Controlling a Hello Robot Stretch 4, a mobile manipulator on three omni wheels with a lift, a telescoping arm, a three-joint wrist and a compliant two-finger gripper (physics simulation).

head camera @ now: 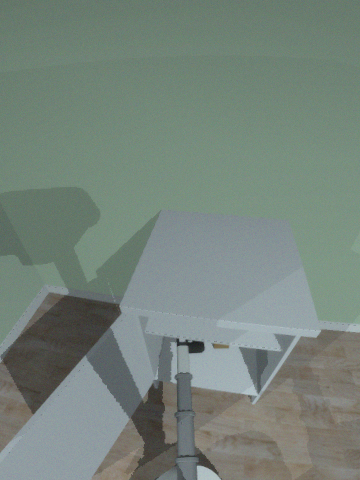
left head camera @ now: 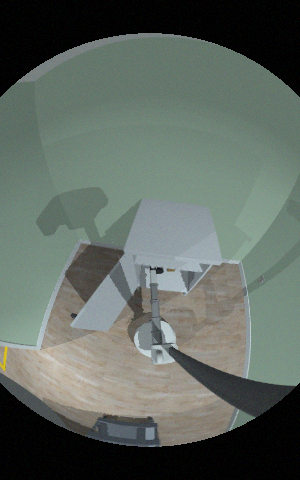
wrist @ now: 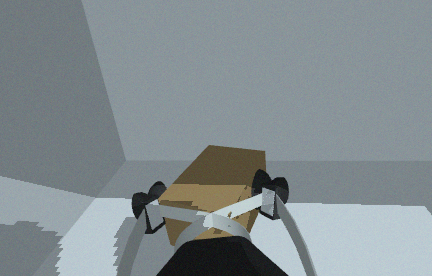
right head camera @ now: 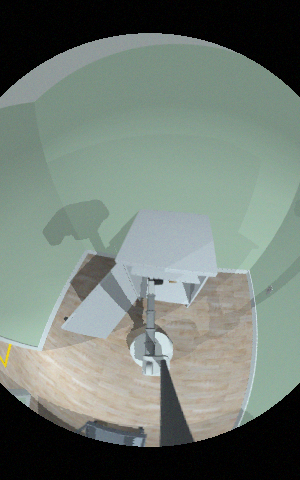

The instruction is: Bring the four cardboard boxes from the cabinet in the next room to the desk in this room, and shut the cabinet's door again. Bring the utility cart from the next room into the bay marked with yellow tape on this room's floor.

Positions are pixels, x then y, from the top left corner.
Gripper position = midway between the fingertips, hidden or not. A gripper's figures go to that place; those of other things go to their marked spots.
Labels:
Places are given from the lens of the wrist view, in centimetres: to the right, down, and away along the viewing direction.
my gripper [wrist: 209, 191]: -1, 5, 25
cabinet [wrist: 105, 105]: -15, -4, 37

